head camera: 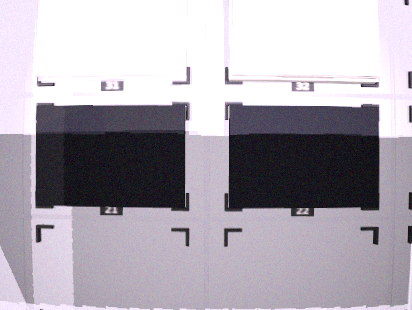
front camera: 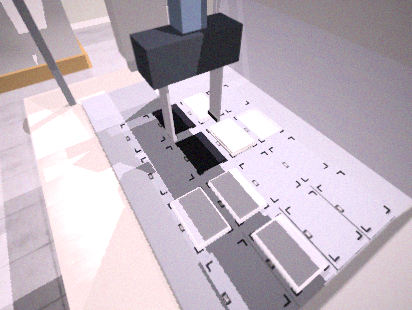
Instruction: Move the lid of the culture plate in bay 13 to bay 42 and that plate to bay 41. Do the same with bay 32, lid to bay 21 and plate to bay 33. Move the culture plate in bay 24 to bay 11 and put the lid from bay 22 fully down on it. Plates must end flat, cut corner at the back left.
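Pixels of known places: gripper, fingertip midpoint: (front camera: 193, 126); robot's base, link origin: (front camera: 121, 125).
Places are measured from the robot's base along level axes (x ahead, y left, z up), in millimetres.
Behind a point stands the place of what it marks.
My gripper (front camera: 194, 129) {y 105, x 276, z 158 mm} is open and empty over the far part of the deck, its jaws wide apart. A black lid (front camera: 201, 152) {y 148, x 236, z 8 mm} (head camera: 304, 160) {y 147, x 226, z 8 mm} lies flat in bay 22; a matching black piece (front camera: 172, 119) (head camera: 111, 160) {y 146, x 67, z 8 mm} lies flat in bay 21. A thick white plate (front camera: 231, 134) {y 256, x 230, z 14 mm} (head camera: 304, 40) {y 245, x 225, z 14 mm} sits in bay 32; whether it is lidded is unclear. A thin white piece (front camera: 259, 124) {y 360, x 237, z 8 mm} lies in bay 42. In the front view, pale plates sit in bay 13 (front camera: 201, 217) {y 43, x 401, z 14 mm} and bay 24 (front camera: 290, 252) {y 145, x 563, z 29 mm}, in shadow. Cut corners are too small to tell.
A white piece (front camera: 196, 105) {y 242, x 57, z 14 mm} (head camera: 110, 40) {y 245, x 66, z 14 mm} lies in bay 31, beside the black piece. Another pale plate (front camera: 237, 196) {y 142, x 403, z 14 mm} sits in bay 23, between bays 13 and 24. The gripper's dark body (front camera: 190, 52) {y 90, x 306, z 333 mm} hangs above the jaws. A grey post (front camera: 50, 60) {y -102, x -207, z 155 mm} stands at the far left.
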